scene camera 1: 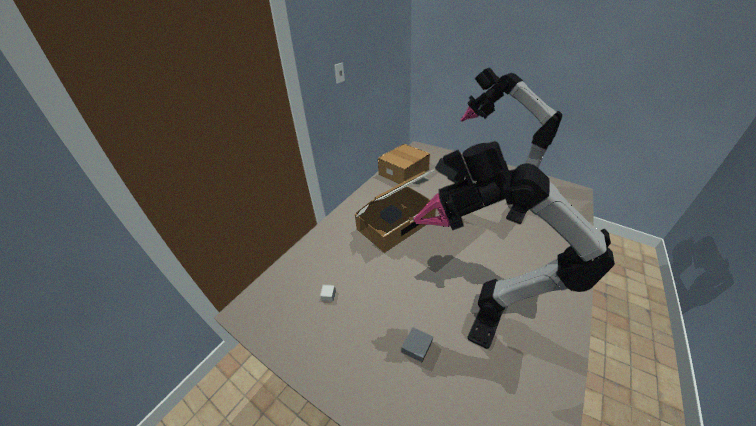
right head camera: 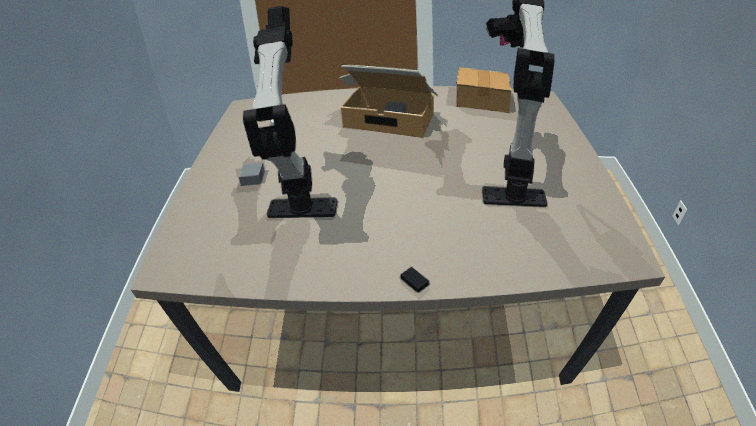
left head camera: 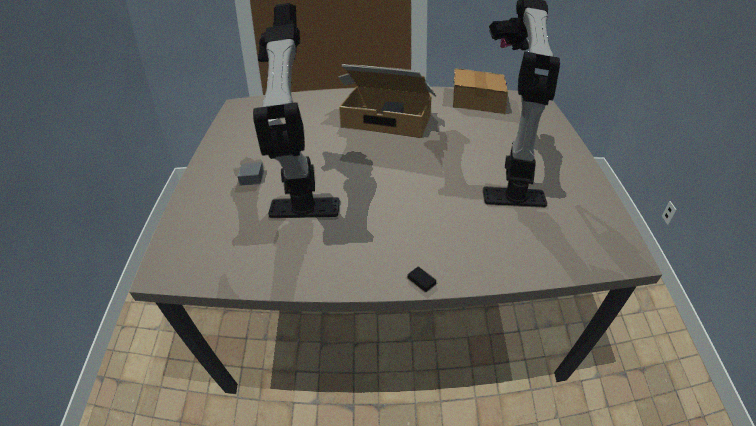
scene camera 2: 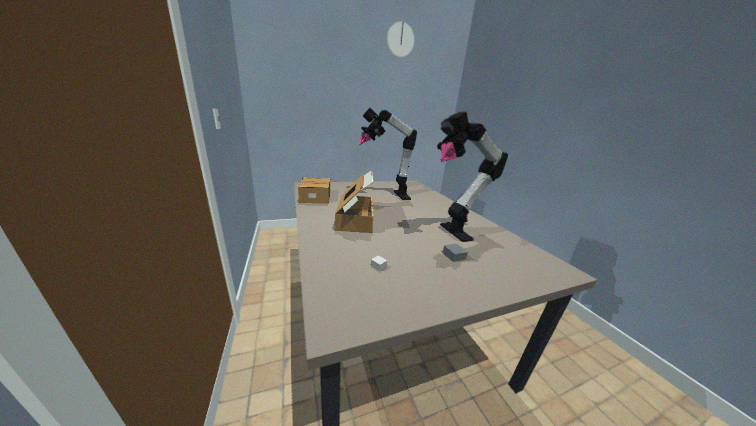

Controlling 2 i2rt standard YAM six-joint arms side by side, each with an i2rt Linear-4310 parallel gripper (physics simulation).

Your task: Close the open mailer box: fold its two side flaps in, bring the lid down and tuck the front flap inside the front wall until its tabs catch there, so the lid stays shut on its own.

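Pixels of known places: left gripper, fingertip midpoint: [scene camera 1: 414,221] [scene camera 2: 441,160]; right gripper, fingertip midpoint: [scene camera 1: 460,120] [right head camera: 501,44] [left head camera: 502,47] [scene camera 2: 359,144]; left arm's base at its link origin: [scene camera 1: 488,318] [right head camera: 301,209] [left head camera: 303,209] [scene camera 2: 455,231]; right arm's base at its link origin: [scene camera 1: 519,210] [right head camera: 514,197] [left head camera: 515,198] [scene camera 2: 401,195].
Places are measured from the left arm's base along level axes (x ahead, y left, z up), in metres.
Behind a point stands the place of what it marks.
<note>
The brown mailer box [left head camera: 351,119] {x 0.425, y -0.115, z 0.039 m} [right head camera: 353,120] {x 0.424, y -0.116, z 0.036 m} [scene camera 1: 370,234] {x 0.517, y -0.098, z 0.040 m} [scene camera 2: 354,222] {x 0.522, y -0.099, z 0.050 m} stands upright with its lid [left head camera: 388,79] {x 0.495, y -0.249, z 0.165 m} [right head camera: 388,79] {x 0.498, y -0.245, z 0.164 m} [scene camera 2: 344,200] {x 0.552, y -0.198, z 0.128 m} raised at a slant. Its side flaps [left head camera: 346,79] {x 0.540, y -0.096, z 0.151 m} [right head camera: 347,79] {x 0.538, y -0.094, z 0.154 m} [scene camera 2: 350,204] {x 0.547, y -0.089, z 0.147 m} stick outward, and its pale front flap [scene camera 2: 368,179] {x 0.436, y -0.191, z 0.236 m} projects from the lid's upper edge. A dark block [left head camera: 393,107] {x 0.510, y -0.266, z 0.039 m} [right head camera: 395,107] {x 0.509, y -0.265, z 0.039 m} [scene camera 1: 391,213] {x 0.512, y -0.251, z 0.039 m} lies inside. My left gripper [scene camera 1: 416,220] {x 0.236, y 0.098, z 0.386 m} [scene camera 2: 444,159] {x 0.236, y 0.098, z 0.386 m} is shut and empty, high above the table; its fingers are hidden in both head views. My right gripper [scene camera 1: 462,120] {x 0.374, y -0.619, z 0.357 m} [scene camera 2: 361,142] {x 0.374, y -0.619, z 0.357 m} is shut and empty, raised apart from the box.
A closed carton [left head camera: 478,98] {x 0.572, y -0.603, z 0.055 m} [right head camera: 483,98] {x 0.570, y -0.610, z 0.051 m} [scene camera 1: 404,160] {x 0.631, y -0.581, z 0.103 m} [scene camera 2: 314,191] {x 0.673, y -0.521, z 0.076 m} stands near the box. A grey block [left head camera: 250,173] {x 0.131, y 0.188, z 0.036 m} [right head camera: 251,174] {x 0.128, y 0.185, z 0.036 m} [scene camera 1: 416,343] {x 0.155, y 0.202, z 0.036 m} [scene camera 2: 454,252] {x 0.180, y 0.222, z 0.036 m}, a small white block [scene camera 1: 327,292] {x 0.492, y 0.197, z 0.028 m} [scene camera 2: 378,263] {x 0.506, y 0.212, z 0.027 m} and a black slab [left head camera: 421,278] {x -0.264, y -0.306, z 0.015 m} [right head camera: 414,278] {x -0.263, y -0.307, z 0.015 m} lie on the table.
</note>
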